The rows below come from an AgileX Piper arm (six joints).
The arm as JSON. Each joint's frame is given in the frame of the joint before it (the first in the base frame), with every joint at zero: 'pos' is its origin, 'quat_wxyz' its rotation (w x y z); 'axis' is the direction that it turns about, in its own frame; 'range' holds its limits. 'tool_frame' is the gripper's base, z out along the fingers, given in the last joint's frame.
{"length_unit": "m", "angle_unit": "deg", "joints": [
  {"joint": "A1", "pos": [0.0, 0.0, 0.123], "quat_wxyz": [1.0, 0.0, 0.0, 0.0], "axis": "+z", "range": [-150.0, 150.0]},
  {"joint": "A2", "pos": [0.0, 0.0, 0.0], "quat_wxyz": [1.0, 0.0, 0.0, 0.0], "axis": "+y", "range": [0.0, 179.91]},
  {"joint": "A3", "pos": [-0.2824, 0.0, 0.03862], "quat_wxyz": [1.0, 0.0, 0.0, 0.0], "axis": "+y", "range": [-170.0, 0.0]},
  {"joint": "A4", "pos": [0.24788, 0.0, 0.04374], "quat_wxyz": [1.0, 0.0, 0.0, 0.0], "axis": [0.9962, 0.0, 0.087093], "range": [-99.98, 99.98]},
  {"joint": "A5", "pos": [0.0, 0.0, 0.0], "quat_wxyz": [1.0, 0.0, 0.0, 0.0], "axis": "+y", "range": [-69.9, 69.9]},
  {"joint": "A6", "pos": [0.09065, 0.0, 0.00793], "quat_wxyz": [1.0, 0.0, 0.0, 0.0], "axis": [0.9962, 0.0, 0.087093], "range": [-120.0, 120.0]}
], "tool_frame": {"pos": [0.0, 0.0, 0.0], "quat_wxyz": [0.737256, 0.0, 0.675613, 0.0]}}
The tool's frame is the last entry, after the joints.
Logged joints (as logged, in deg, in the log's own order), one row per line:
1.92, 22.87, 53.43, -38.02, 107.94, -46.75
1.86, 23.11, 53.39, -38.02, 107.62, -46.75
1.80, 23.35, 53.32, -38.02, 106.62, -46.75
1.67, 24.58, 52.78, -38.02, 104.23, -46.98
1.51, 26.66, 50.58, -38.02, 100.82, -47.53
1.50, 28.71, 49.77, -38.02, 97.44, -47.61
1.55, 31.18, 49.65, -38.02, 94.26, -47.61
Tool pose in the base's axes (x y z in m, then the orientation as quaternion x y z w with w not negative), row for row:
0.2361, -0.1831, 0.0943, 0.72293, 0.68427, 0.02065, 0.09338
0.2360, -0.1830, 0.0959, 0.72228, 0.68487, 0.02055, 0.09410
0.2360, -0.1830, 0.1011, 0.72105, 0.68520, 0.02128, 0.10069
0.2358, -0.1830, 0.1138, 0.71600, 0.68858, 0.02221, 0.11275
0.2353, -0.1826, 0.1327, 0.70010, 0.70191, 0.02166, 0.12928
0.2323, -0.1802, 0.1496, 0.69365, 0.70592, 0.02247, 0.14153
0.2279, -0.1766, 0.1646, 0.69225, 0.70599, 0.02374, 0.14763
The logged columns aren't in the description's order. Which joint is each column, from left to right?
Columns, left to right: A4, A5, A6, A1, A2, A3.
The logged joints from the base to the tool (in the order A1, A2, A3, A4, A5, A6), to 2 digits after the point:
-38.02, 107.94, -46.75, 1.92, 22.87, 53.43
-38.02, 107.62, -46.75, 1.86, 23.11, 53.39
-38.02, 106.62, -46.75, 1.80, 23.35, 53.32
-38.02, 104.23, -46.98, 1.67, 24.58, 52.78
-38.02, 100.82, -47.53, 1.51, 26.66, 50.58
-38.02, 97.44, -47.61, 1.50, 28.71, 49.77
-38.02, 94.26, -47.61, 1.55, 31.18, 49.65

